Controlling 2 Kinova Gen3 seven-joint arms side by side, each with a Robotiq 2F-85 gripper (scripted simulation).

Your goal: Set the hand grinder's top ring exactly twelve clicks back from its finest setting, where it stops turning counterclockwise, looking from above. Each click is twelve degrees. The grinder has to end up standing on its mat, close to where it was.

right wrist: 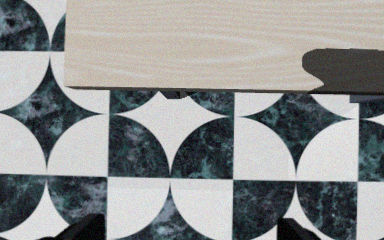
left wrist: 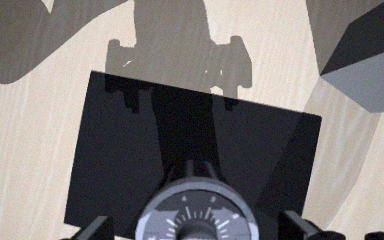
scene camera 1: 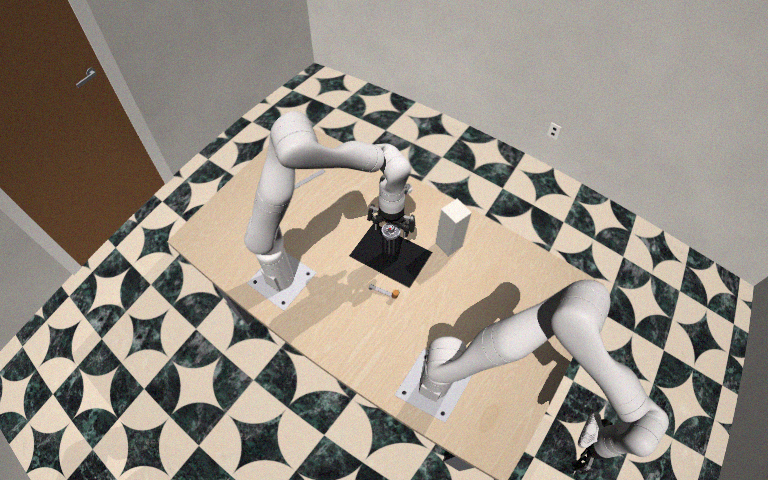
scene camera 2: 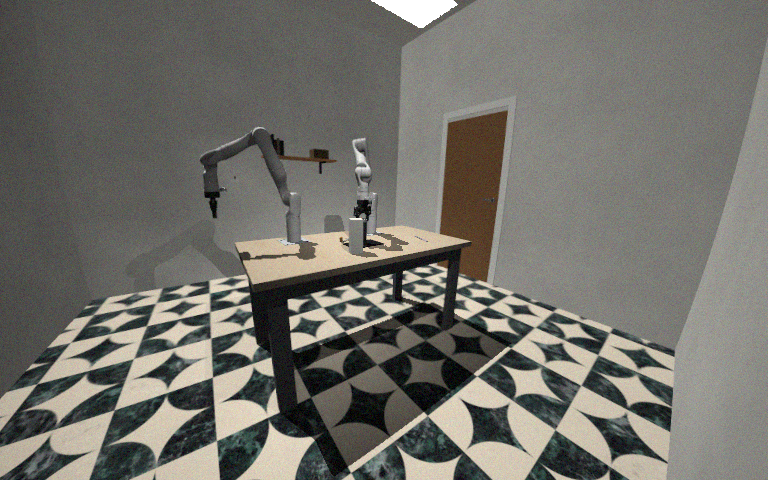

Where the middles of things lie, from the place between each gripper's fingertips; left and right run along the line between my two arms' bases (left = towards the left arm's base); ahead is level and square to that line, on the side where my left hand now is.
My left gripper (scene camera 1: 391,231) is now 150 mm above the black mat (scene camera 1: 412,257) and 10 mm short of it. From my left hand the other things lie so: tall pale box (scene camera 1: 454,219): 160 mm ahead, 140 mm to the right, 60 mm below.
The tall pale box lies 690 mm to the left of my right hand, 450 mm ahead of it and 100 mm below it. From my right hand the other things lie so: black mat 830 mm to the left, 290 mm ahead, 200 mm below.
